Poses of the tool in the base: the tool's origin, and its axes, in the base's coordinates. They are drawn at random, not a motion.
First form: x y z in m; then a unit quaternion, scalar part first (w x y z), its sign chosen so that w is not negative.
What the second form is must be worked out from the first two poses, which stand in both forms.
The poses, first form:
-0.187 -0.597 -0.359 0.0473 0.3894 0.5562 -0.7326
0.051 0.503 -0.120 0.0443 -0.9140 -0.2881 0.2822
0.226 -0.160 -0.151 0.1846 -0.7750 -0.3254 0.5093
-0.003 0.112 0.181 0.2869 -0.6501 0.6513 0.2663
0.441 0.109 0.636 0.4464 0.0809 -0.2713 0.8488
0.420 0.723 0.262 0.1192 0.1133 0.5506 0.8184
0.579 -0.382 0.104 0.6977 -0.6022 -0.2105 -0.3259
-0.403 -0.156 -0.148 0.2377 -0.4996 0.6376 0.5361
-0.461 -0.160 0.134 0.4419 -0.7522 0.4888 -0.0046
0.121 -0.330 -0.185 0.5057 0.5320 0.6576 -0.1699
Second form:
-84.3 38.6 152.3 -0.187 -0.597 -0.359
-163.8 29.4 39.3 0.051 0.503 -0.120
-123.8 42.0 68.7 0.226 -0.160 -0.151
-177.8 46.0 -89.2 -0.003 0.112 0.181
-24.8 -22.3 129.5 0.441 0.109 0.636
68.4 -3.1 161.3 0.420 0.723 0.262
-75.2 -43.3 -16.1 0.579 -0.382 0.104
125.0 57.0 -135.4 -0.403 -0.156 -0.148
-132.3 25.2 -54.8 -0.461 -0.160 0.134
143.9 57.8 81.7 0.121 -0.330 -0.185

